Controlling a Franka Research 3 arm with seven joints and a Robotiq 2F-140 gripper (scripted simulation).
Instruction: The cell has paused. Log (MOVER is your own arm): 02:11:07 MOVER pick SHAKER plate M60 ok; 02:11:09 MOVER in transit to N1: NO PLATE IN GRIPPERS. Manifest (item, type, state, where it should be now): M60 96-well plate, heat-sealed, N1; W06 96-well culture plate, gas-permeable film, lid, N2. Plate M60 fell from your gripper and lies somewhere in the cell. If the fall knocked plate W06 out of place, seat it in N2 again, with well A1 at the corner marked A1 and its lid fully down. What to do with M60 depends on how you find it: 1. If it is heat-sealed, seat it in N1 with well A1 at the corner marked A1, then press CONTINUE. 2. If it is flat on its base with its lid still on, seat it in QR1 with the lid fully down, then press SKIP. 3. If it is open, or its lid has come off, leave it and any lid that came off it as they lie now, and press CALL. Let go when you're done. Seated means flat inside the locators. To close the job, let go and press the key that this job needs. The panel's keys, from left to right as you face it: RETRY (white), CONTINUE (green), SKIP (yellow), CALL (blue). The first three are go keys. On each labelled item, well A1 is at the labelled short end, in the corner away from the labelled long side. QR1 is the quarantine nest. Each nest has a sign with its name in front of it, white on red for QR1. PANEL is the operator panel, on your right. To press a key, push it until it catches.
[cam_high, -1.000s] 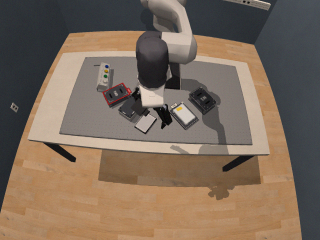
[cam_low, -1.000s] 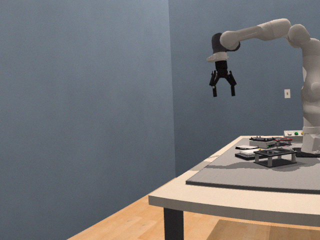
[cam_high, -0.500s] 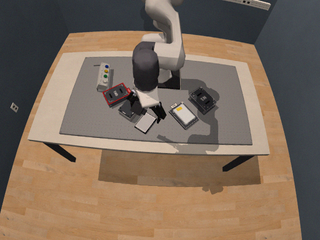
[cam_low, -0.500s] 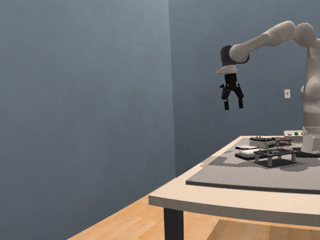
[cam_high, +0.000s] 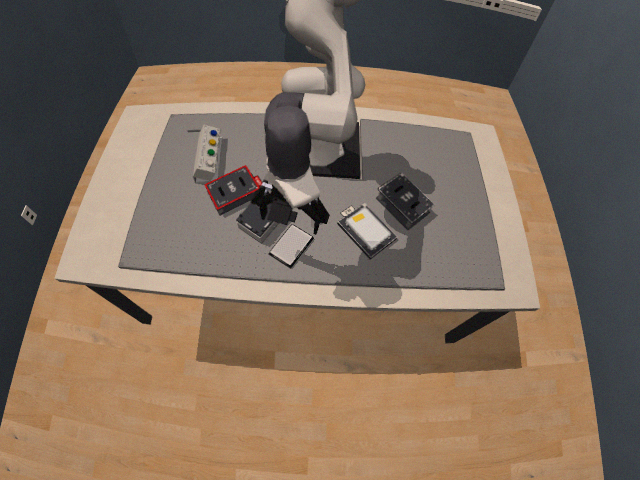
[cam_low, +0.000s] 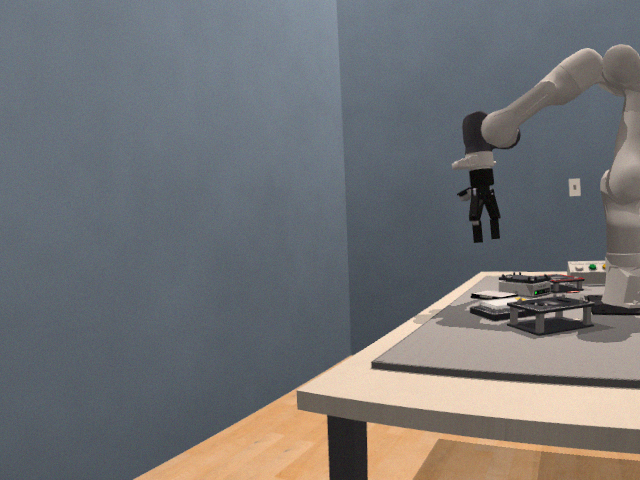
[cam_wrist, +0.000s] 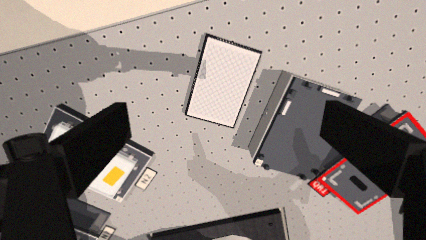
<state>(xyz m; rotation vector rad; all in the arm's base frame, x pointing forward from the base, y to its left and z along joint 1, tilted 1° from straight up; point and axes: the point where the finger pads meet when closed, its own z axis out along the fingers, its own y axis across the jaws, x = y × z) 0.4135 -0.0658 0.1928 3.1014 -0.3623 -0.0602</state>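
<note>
Right now the plate M60 is 19 cm below my hand and 2 cm behind it. The rest, counted from my hand: plate W06: 24 cm to the left, 16 cm below, 9 cm behind; then shaker block: 14 cm below, 11 cm to the right, 8 cm behind; then A1 mark: 36 cm to the left, 30 cm behind, 14 cm below.
</note>
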